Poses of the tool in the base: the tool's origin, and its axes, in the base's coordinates. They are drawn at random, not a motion.
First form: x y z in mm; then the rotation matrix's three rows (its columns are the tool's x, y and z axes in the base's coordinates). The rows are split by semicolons.
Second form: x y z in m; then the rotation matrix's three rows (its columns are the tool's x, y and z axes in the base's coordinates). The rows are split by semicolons. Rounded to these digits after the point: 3 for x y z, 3 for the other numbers.
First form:
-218 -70 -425; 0.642 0.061 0.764; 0.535 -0.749 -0.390; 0.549 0.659 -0.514
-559 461 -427; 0.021 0.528 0.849; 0.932 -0.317 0.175; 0.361 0.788 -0.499
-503 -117 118; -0.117 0.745 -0.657; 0.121 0.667 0.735; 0.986 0.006 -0.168
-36 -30 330; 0.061 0.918 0.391; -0.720 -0.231 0.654; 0.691 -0.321 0.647
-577 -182 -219; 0.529 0.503 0.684; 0.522 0.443 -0.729; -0.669 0.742 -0.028
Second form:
-0.218 -0.070 -0.425; 0.642 0.061 0.764; 0.535 -0.749 -0.390; 0.549 0.659 -0.514
-0.559 0.461 -0.427; 0.021 0.528 0.849; 0.932 -0.317 0.175; 0.361 0.788 -0.499
-0.503 -0.117 0.118; -0.117 0.745 -0.657; 0.121 0.667 0.735; 0.986 0.006 -0.168
-0.036 -0.030 0.330; 0.061 0.918 0.391; -0.720 -0.231 0.654; 0.691 -0.321 0.647
-0.577 -0.182 -0.219; 0.529 0.503 0.684; 0.522 0.443 -0.729; -0.669 0.742 -0.028

